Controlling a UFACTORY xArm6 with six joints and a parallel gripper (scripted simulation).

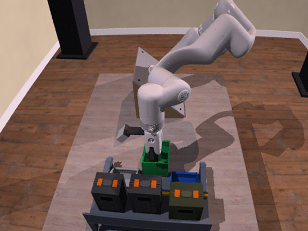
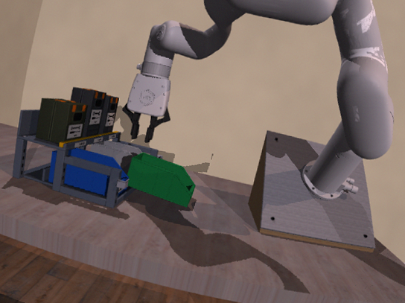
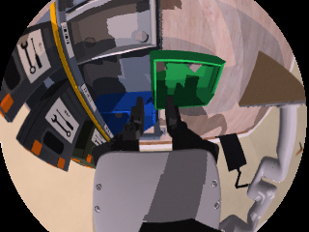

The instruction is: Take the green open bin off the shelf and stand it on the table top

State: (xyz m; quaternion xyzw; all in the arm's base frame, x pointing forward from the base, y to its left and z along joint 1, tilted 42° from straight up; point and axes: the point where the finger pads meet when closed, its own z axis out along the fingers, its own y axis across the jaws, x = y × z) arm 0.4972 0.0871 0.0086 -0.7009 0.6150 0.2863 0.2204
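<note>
The green open bin is 80 mm behind my hand, 10 mm to the right of it and 100 mm below it. Also, from my hand: grey bin (90 mm ahead, 110 mm to the right, 110 mm below); olive box (170 mm ahead, 130 mm to the left); blue bin (70 mm ahead, 120 mm to the left, 110 mm below).
</note>
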